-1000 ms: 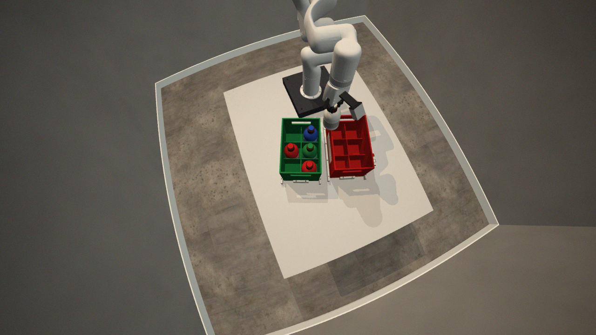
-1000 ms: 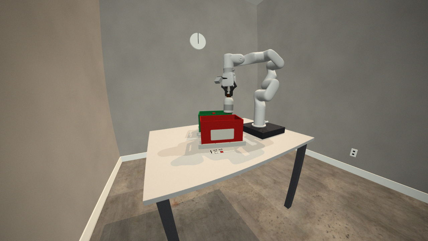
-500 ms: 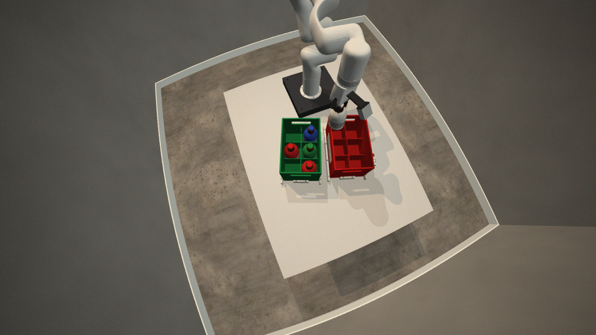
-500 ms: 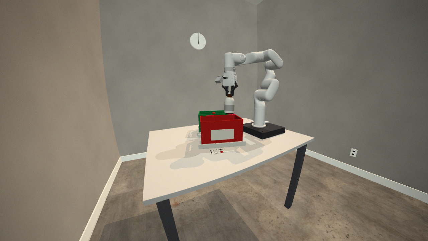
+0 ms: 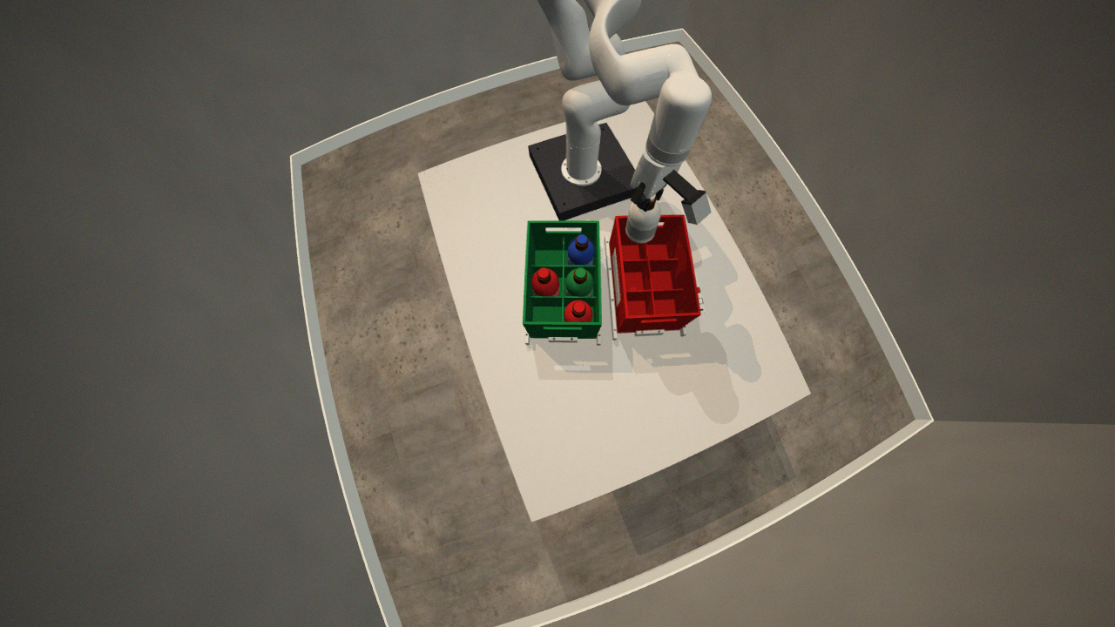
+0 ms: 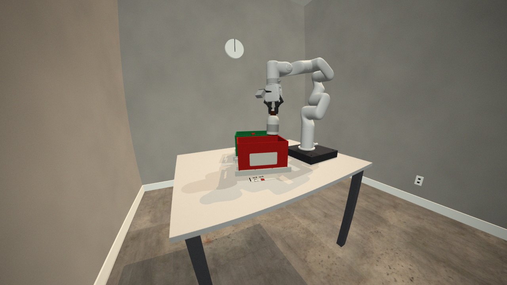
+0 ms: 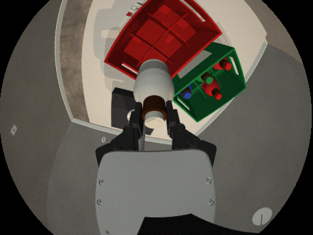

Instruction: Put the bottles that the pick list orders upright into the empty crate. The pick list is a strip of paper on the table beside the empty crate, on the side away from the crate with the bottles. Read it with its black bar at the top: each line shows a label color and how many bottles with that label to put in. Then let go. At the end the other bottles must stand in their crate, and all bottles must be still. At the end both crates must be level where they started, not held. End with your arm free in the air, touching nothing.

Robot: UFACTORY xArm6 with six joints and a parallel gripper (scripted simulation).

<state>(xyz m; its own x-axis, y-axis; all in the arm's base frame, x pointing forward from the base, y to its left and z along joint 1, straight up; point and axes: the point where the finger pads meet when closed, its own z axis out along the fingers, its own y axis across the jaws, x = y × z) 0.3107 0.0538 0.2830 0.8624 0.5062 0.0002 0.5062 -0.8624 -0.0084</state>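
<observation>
My gripper is now 70 mm above the white bottle. Round my hand: green bottle 250 mm below, 160 mm to the right, 70 mm ahead; then red crate 250 mm below, 90 mm ahead, 30 mm to the left; then blue bottle 250 mm below, 140 mm to the right, 20 mm behind.
</observation>
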